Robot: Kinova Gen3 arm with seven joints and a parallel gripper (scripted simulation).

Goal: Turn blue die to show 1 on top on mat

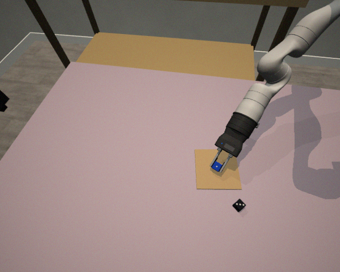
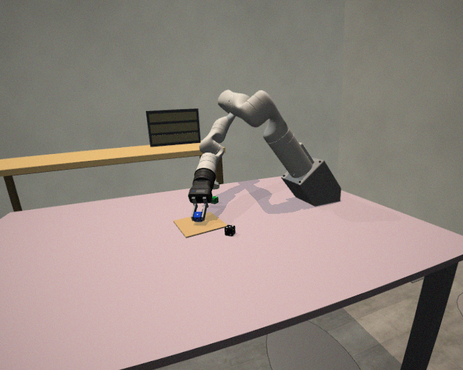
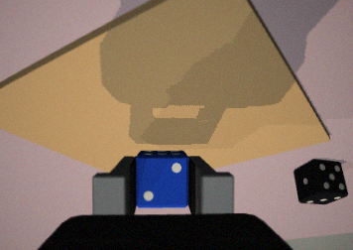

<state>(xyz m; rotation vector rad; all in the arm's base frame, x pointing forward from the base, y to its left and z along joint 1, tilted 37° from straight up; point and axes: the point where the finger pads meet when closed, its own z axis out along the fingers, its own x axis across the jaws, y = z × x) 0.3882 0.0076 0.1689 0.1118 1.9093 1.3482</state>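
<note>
Now: hand 3 cm above the tan mat. The rest, counted from my hand: blue die (right at my hand); black die (11 cm to the left, 6 cm behind, 2 cm below); green die (17 cm to the right, 11 cm behind, 2 cm below).
</note>
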